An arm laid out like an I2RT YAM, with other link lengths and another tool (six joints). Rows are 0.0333 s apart.
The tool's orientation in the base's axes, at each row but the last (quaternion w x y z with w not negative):
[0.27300, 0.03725, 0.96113, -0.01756]
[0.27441, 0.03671, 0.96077, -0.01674]
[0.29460, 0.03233, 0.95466, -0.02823]
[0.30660, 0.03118, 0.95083, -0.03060]
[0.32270, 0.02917, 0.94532, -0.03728]
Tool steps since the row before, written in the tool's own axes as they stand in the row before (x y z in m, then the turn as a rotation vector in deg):
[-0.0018, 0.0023, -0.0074, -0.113, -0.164, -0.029]
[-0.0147, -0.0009, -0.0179, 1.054, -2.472, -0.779]
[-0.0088, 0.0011, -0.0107, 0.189, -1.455, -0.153]
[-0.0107, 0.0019, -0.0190, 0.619, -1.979, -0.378]
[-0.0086, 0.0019, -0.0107, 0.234, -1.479, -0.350]
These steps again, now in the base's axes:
[-0.0022, 0.0026, 0.0072, 0.067, -0.169, 0.086]
[0.0030, -0.0009, 0.0230, -1.499, -2.359, 0.134]
[0.0013, 0.0015, 0.0138, -0.356, -1.430, 0.070]
[-0.0022, 0.0029, 0.0216, -0.876, -1.917, 0.021]
[0.0004, 0.0026, 0.0136, -0.515, -1.434, 0.209]

